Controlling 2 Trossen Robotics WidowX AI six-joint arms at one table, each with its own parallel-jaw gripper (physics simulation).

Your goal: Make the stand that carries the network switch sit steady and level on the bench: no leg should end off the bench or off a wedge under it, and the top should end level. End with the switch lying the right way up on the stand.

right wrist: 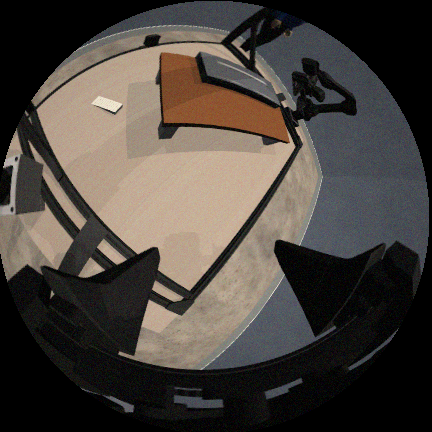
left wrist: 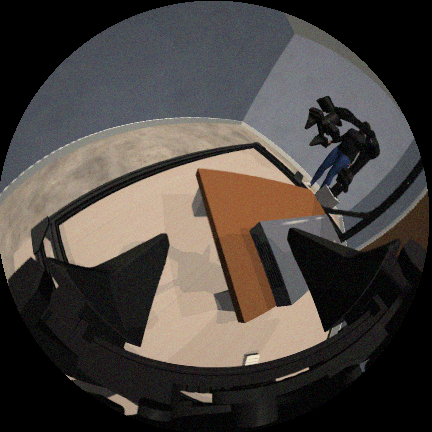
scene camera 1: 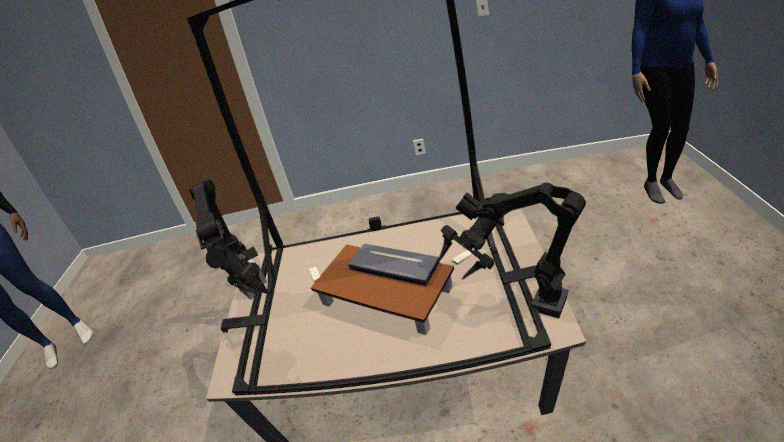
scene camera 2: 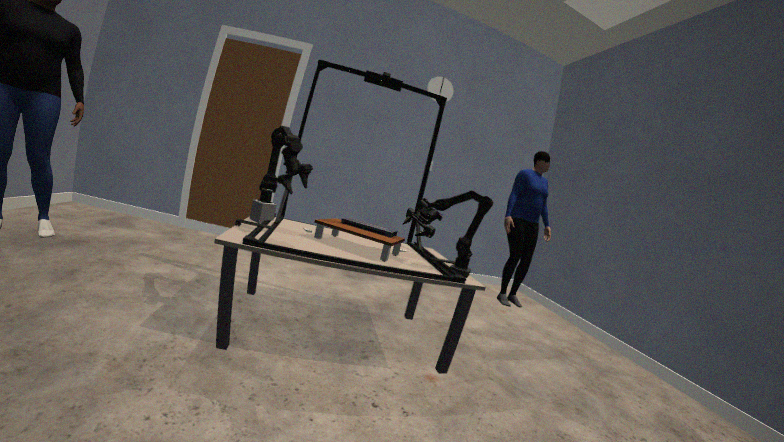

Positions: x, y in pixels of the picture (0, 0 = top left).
Scene:
stand: right wrist; left wrist 233, 202; scene camera 1 404, 299; scene camera 2
same spot on stand: (scene camera 2: 335, 223) = (right wrist: 202, 98)

